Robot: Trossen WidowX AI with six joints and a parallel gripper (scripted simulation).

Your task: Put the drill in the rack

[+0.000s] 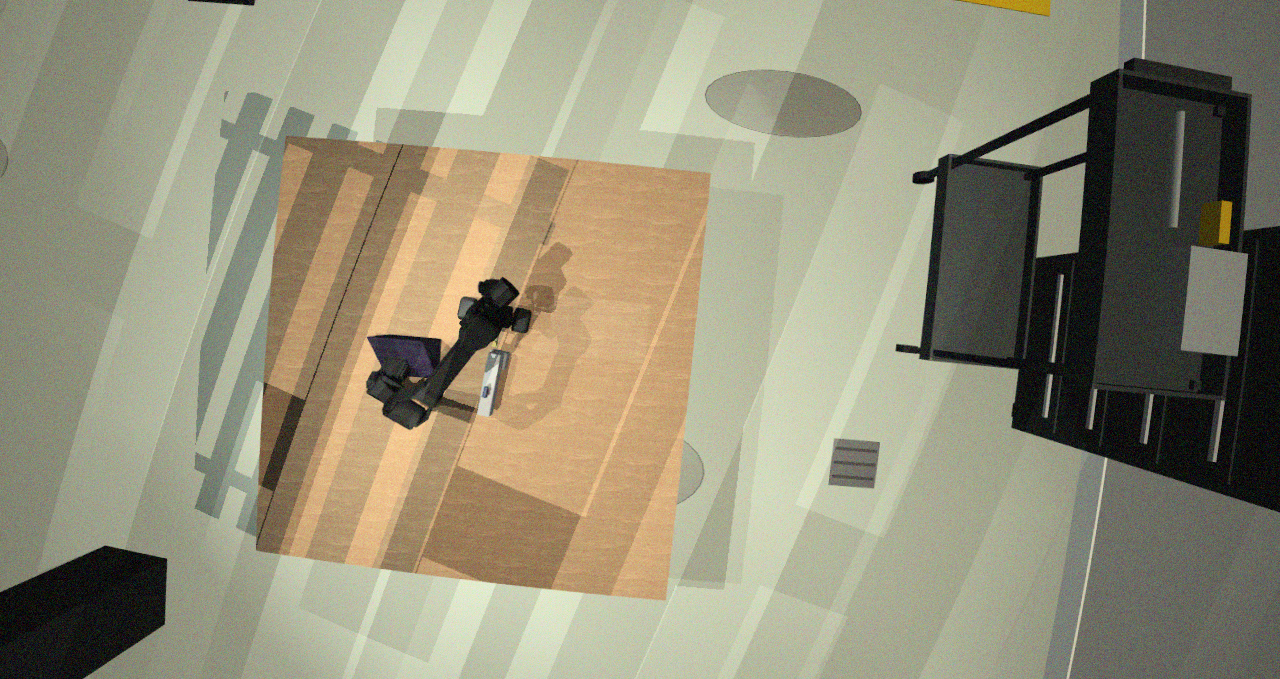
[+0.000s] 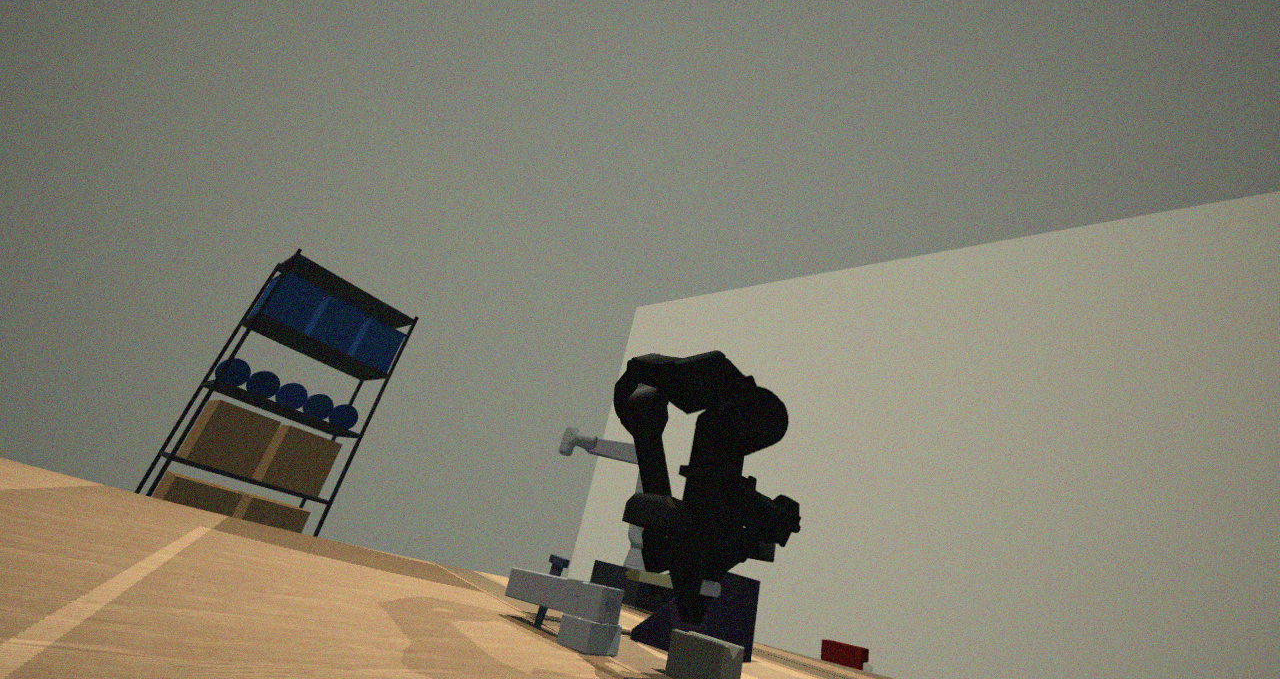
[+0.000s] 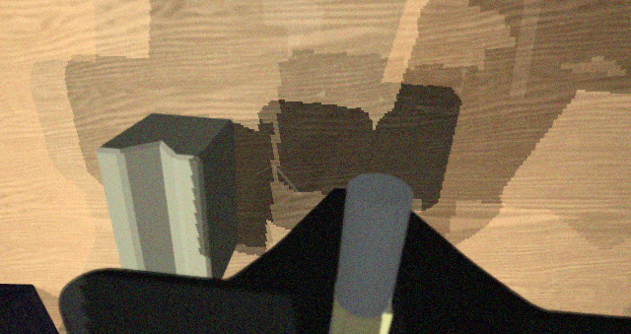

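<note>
My gripper tip is 8 cm past the rack, 4 cm above it and 3 cm to the left of it. The rest, counted from my gripper tip: key 22 cm to the right, 2 cm behind; then housing 20 cm to the right, 2 cm below, 2 cm behind; then drill 4 cm to the right, 3 cm above.
</note>
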